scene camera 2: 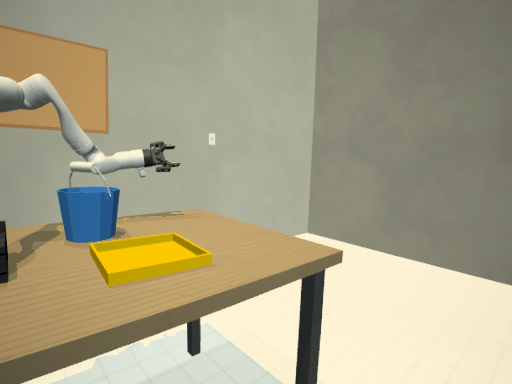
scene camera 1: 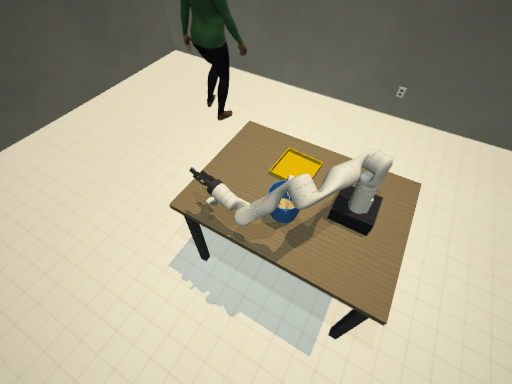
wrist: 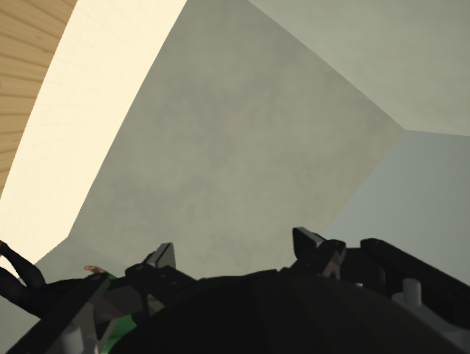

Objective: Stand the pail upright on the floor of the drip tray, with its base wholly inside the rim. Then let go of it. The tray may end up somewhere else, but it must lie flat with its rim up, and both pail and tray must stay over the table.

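Frame: origin at the arm's base, x back, y right, z up, level; metres.
Where they show: gripper, fingertip midpoint: [scene camera 2: 177, 154] [scene camera 1: 196, 170] [wrist: 234, 248]; arm's base at its link origin: [scene camera 1: 357, 206].
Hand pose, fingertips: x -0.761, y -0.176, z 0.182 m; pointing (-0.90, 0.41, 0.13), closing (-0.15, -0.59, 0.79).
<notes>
Things, the pixels of their top centre, and the offset from my fingertips. Level surfaces: height alone.
- blue pail at its top centre: [scene camera 2: 88, 162] [scene camera 1: 287, 183] dx +0.414, dy +0.087, dz -0.033 m
- yellow drip tray at its top centre: [scene camera 2: 148, 248] [scene camera 1: 296, 166] dx +0.407, dy +0.404, dz -0.244 m
- wooden table at its surface level: dz -0.272 m
A blue pail [scene camera 1: 285, 215] [scene camera 2: 90, 215] stands upright on the table, beside the tray and apart from it. Its handle [scene camera 2: 80, 166] is raised, and the arm passes close by it; whether they touch I cannot tell. In scene camera 1 the arm partly covers the pail, and a tan patch shows at its opening. The yellow drip tray [scene camera 1: 296, 165] [scene camera 2: 150, 256] lies flat with its rim up and is empty. My gripper [scene camera 1: 193, 172] [scene camera 2: 175, 155] [wrist: 234, 248] is open and empty, pointing sideways above the table's far-left part in scene camera 1, away from pail and tray.
The wooden table [scene camera 1: 350, 260] [scene camera 2: 270, 245] carries the black base block [scene camera 1: 345, 215] [scene camera 2: 3, 250] of the arm. The arm [scene camera 1: 265, 205] [scene camera 2: 75, 132] reaches across above the pail. A person in green [scene camera 1: 210, 25] stands on the floor beyond the table.
</notes>
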